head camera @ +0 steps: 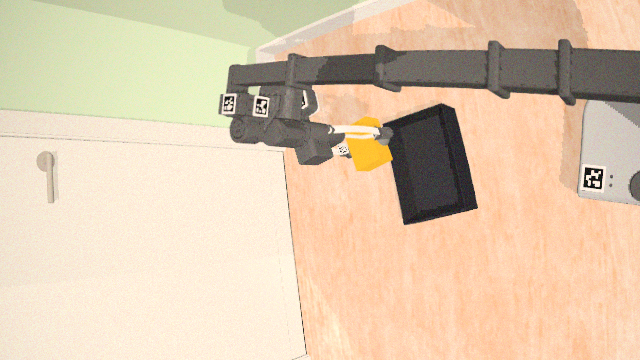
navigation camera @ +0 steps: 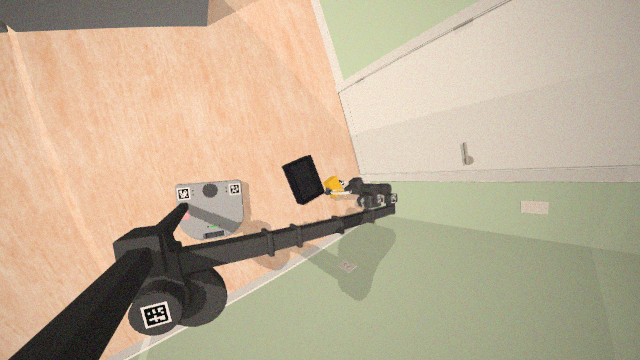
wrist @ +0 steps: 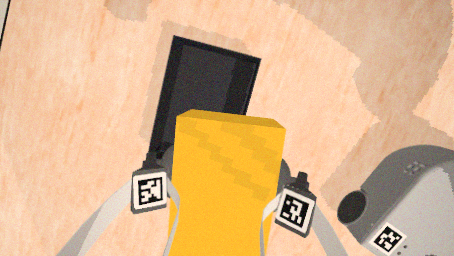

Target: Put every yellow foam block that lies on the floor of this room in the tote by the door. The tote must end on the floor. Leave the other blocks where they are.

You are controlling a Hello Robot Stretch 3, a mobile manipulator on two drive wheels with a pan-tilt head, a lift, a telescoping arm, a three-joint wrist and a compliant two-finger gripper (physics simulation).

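Frame: origin at the robot's base, x back, y right, z up, level; centimetres.
Where they show: gripper, fingertip midpoint: (head camera: 373,143) (navigation camera: 330,187); robot's base, origin of the base link: (navigation camera: 209,189).
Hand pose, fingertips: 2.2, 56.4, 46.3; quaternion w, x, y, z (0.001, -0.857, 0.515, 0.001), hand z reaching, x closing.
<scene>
Things, the pixels of their centre, and the offset from my fingertips, as dx, dy, dz.
- yellow foam block, body centre: (head camera: 367,144) (navigation camera: 333,186) -0.3, -0.1, +2.5
- tote, body centre: (head camera: 430,165) (navigation camera: 303,179) -3.7, +6.4, -41.3
My gripper (head camera: 374,142) (navigation camera: 332,187) (wrist: 226,167) is shut on a yellow foam block (head camera: 369,157) (navigation camera: 331,181) (wrist: 225,210), with one fingertip on each side of it. The block is held above the floor. In the head and navigation views it appears at the door side of the black tote; in the head view it meets the tote's near-left edge. The tote (head camera: 459,160) (navigation camera: 290,180) (wrist: 170,80) stands upright on the floor, and its visible inside holds no block. In the wrist view the block hides the tote's lower end.
A pale door (head camera: 150,240) (navigation camera: 480,105) and green walls (head camera: 125,75) (navigation camera: 450,280) are close to my wrist. My arm (head camera: 440,67) (navigation camera: 310,232) stretches along the wall. My grey base (head camera: 610,150) (navigation camera: 215,207) (wrist: 425,210) stands on the other side of the tote. A dark grey object (navigation camera: 100,12) is at the top left of the navigation view.
</scene>
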